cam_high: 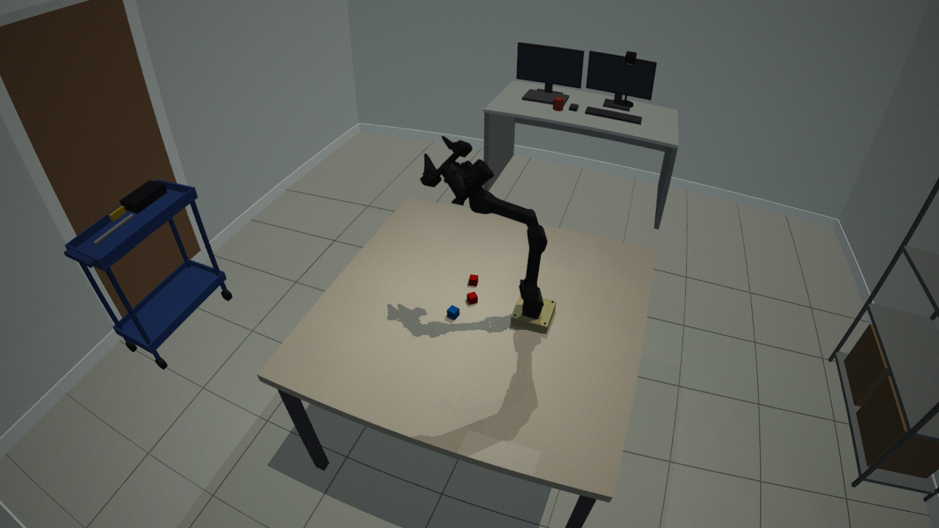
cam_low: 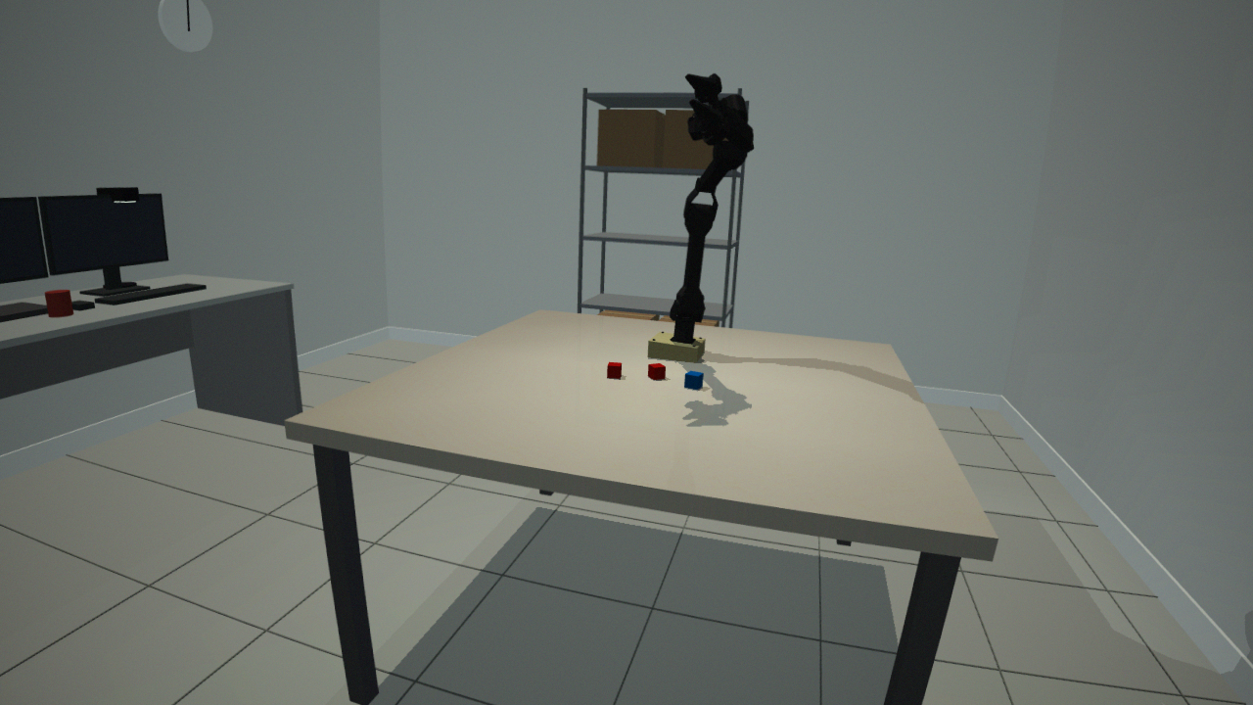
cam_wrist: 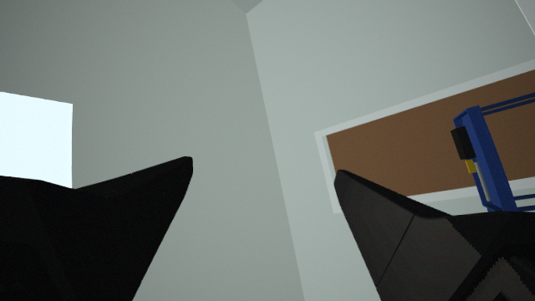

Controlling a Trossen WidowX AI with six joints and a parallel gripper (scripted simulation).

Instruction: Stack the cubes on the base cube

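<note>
Right now my gripper tip is 680 mm above the red cube, 170 mm to the left of it and 70 mm past it. The rest, counted from my gripper tip: blue cube (680 mm below, 70 mm behind, 40 mm to the left).
</note>
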